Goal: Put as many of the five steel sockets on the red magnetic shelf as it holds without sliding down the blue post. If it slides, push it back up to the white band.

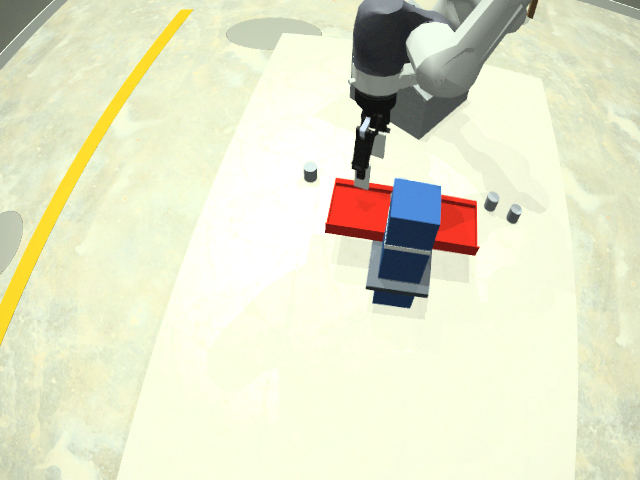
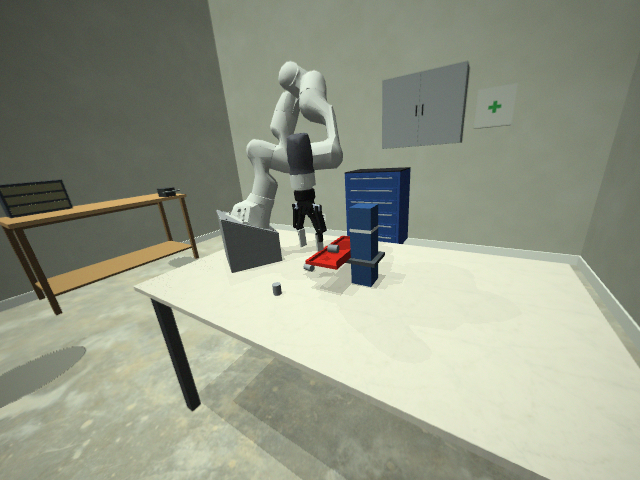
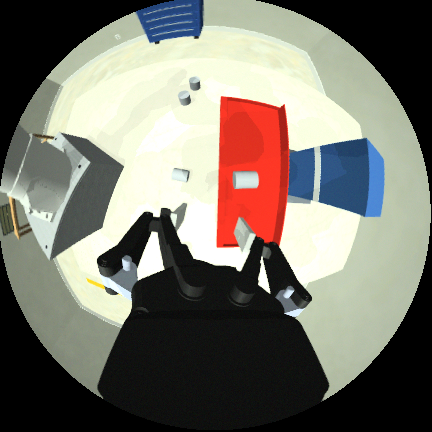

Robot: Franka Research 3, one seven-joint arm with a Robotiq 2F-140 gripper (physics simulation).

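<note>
The red shelf [image 1: 356, 211] [image 2: 316, 260] [image 3: 250, 125] hangs on the blue post [image 1: 415, 201] [image 2: 363, 217] [image 3: 345, 170], its grey collar [image 2: 374, 259] below the white band [image 1: 408, 249] [image 2: 363, 229] [image 3: 317, 174]. One socket [image 2: 333, 248] [image 3: 246, 180] lies on its side mid-shelf. Another socket [image 2: 308, 267] [image 3: 180, 174] lies on the table on the robot's side. Two upright sockets [image 1: 491, 201] [image 1: 513, 213] [image 3: 184, 98] [image 3: 194, 83] stand beyond one shelf end; a third upright socket [image 1: 310, 172] [image 2: 276, 288] stands beyond the other. My gripper [image 1: 370, 164] [image 2: 311, 241] [image 3: 210, 217] is open and empty, above the shelf's robot-side edge.
The grey robot base [image 1: 426, 111] [image 2: 250, 250] [image 3: 95, 185] stands on the white table [image 1: 258, 335] [image 2: 439, 320]. The post rises on the shelf's side away from the base. A blue drawer cabinet [image 2: 403, 206] [image 3: 172, 20] stands beyond the table.
</note>
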